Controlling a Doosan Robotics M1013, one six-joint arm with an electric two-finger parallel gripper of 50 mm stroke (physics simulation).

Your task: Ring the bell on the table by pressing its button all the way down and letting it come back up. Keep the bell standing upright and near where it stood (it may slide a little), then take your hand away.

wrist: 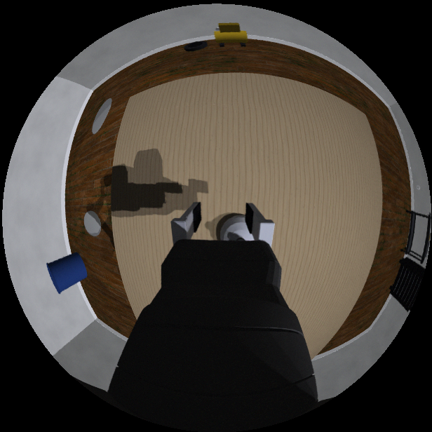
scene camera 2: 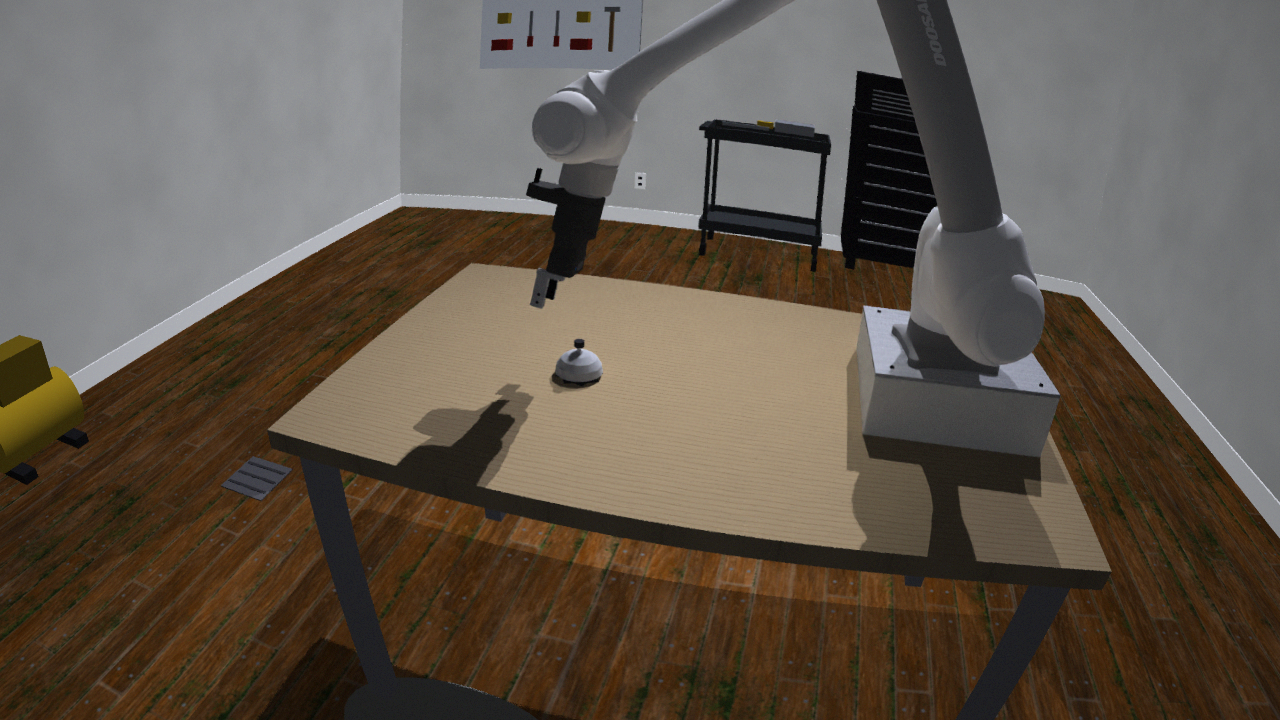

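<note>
The bell is a silvery-white dome with a small black button on top. It stands upright on the light wooden table, in its left half in the scene view. My gripper is open and empty. It hangs tilted above the table, higher than the bell and apart from it, a little left of it in the scene view. In the wrist view the bell shows between and behind the fingers, nearer the right finger, and the gripper's black body and that finger hide part of it.
The arm's white base block stands at the table's right side. Beyond the table are a black cart and a black drawer cabinet. A yellow machine and a blue bin stand off the table.
</note>
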